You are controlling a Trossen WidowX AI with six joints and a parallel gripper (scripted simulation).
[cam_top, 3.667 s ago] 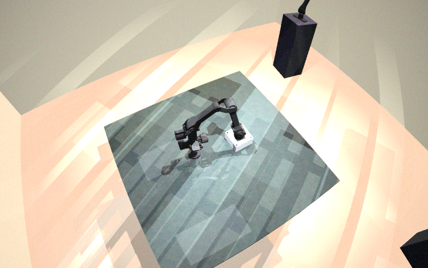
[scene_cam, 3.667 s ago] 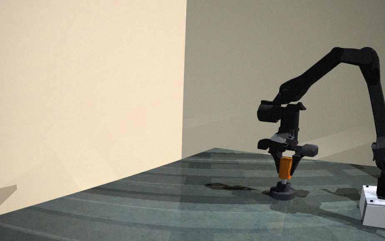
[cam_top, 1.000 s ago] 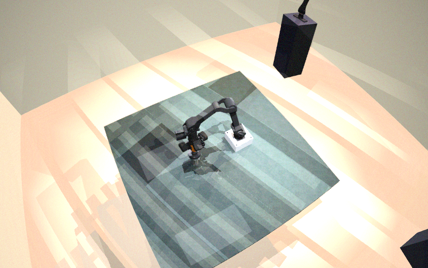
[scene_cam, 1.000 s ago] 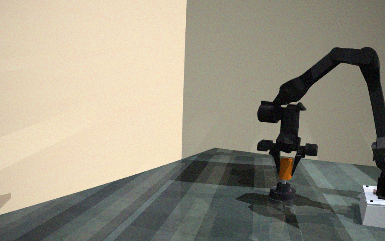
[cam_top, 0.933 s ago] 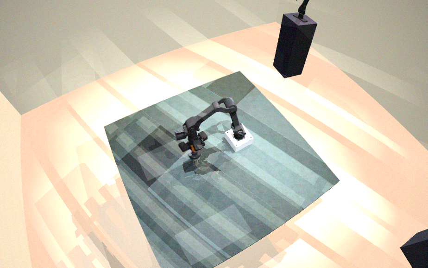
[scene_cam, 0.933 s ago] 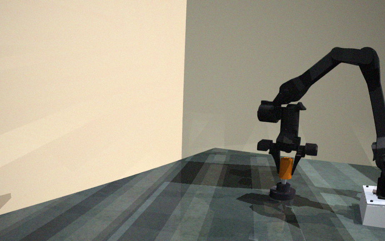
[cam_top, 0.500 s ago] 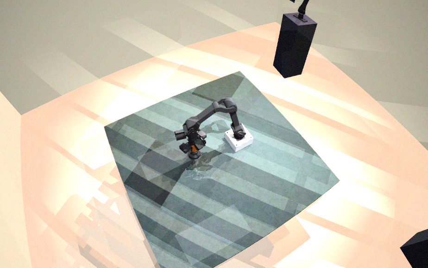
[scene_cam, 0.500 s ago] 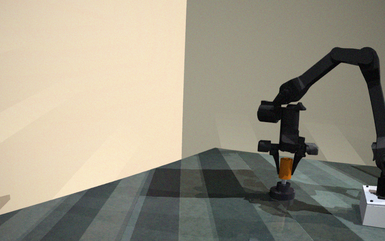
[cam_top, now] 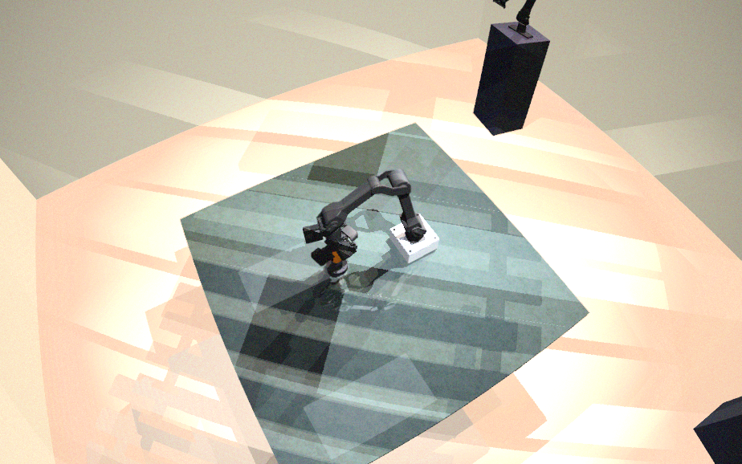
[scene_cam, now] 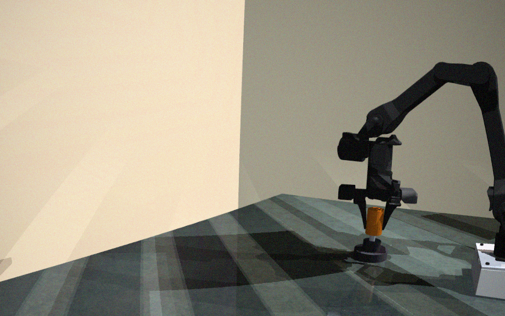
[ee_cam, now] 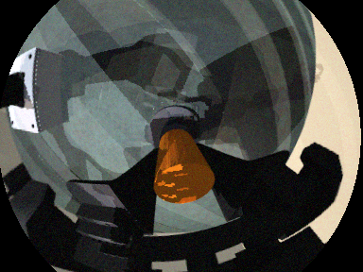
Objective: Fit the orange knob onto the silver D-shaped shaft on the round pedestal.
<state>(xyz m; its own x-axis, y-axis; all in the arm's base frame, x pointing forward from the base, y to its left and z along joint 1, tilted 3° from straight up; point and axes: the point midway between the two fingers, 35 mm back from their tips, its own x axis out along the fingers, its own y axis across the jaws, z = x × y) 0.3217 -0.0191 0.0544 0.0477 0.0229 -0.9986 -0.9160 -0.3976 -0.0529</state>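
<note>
My gripper tip is 30 mm below the orange knob. Also, from my gripper tip: dark round pedestal: 40 mm below.
</note>
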